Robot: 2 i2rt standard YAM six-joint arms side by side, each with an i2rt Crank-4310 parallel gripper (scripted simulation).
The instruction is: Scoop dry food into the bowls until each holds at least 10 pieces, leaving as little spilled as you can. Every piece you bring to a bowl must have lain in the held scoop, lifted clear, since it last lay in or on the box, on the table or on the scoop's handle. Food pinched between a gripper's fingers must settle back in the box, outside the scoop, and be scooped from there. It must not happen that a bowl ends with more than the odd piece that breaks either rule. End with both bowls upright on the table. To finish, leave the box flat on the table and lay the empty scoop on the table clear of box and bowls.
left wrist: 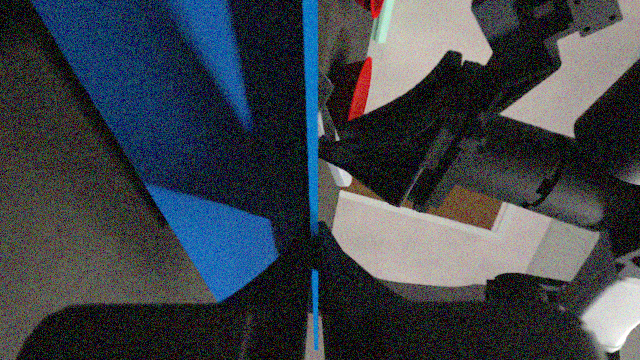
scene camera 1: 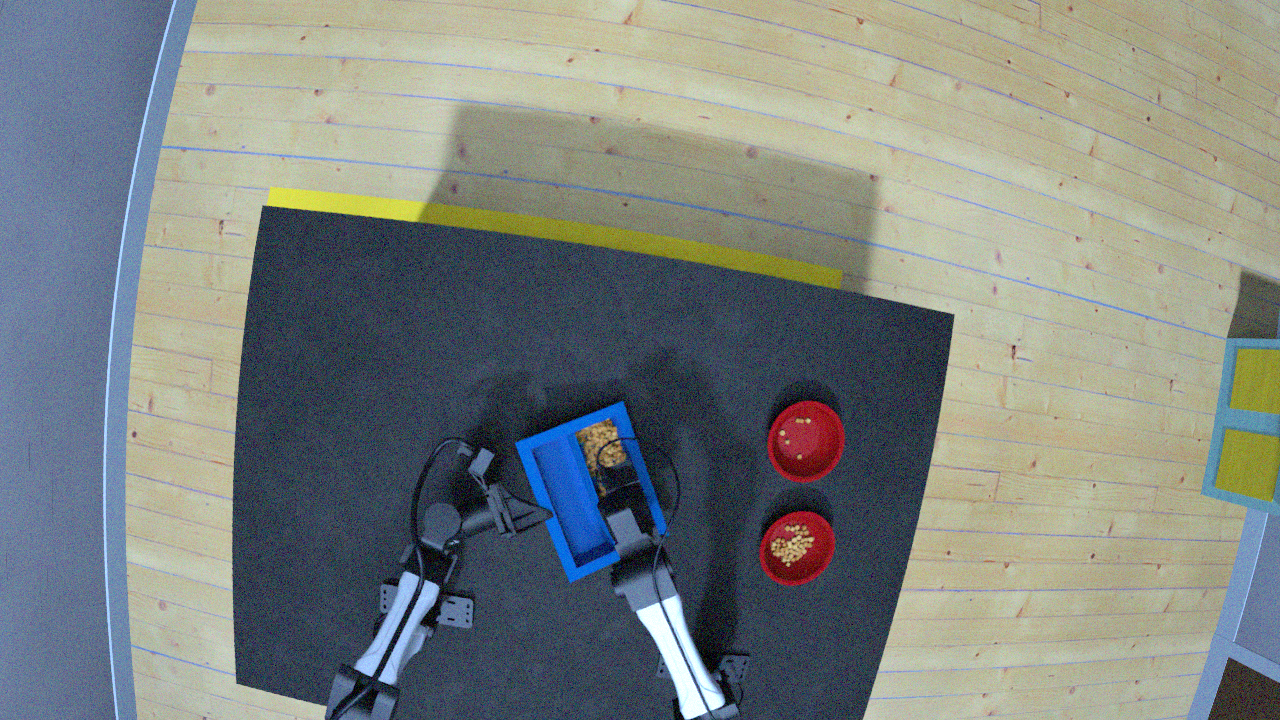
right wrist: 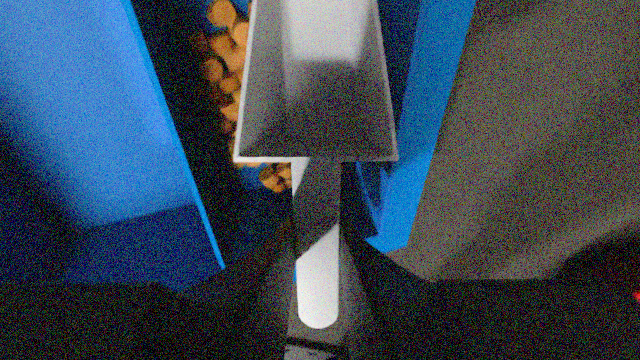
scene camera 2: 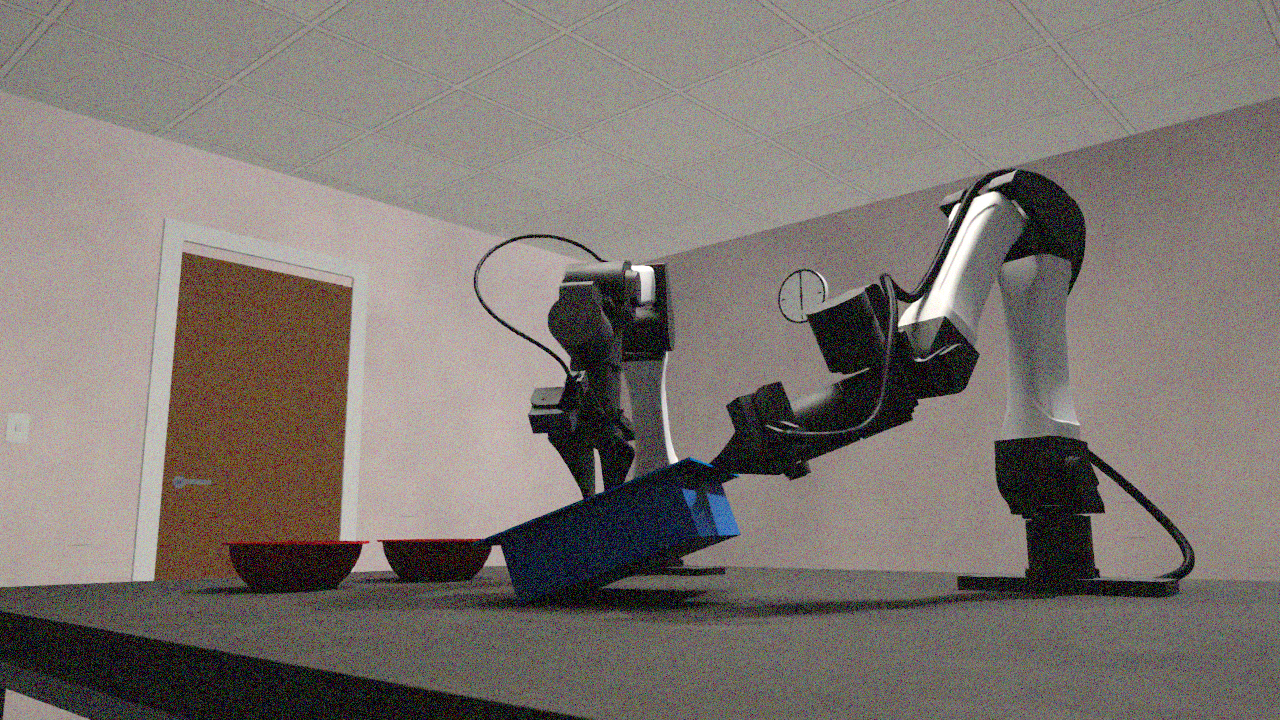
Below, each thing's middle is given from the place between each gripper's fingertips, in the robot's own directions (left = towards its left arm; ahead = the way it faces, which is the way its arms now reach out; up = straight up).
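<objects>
The blue box [scene camera 2: 671,512] is 4 cm ahead of my right hand, 9 cm to the left of it and 1 cm below it. Relative to that box, my left gripper [scene camera 2: 702,474] is 7 cm to the left of it, 5 cm short of it and 5 cm above it.
</objects>
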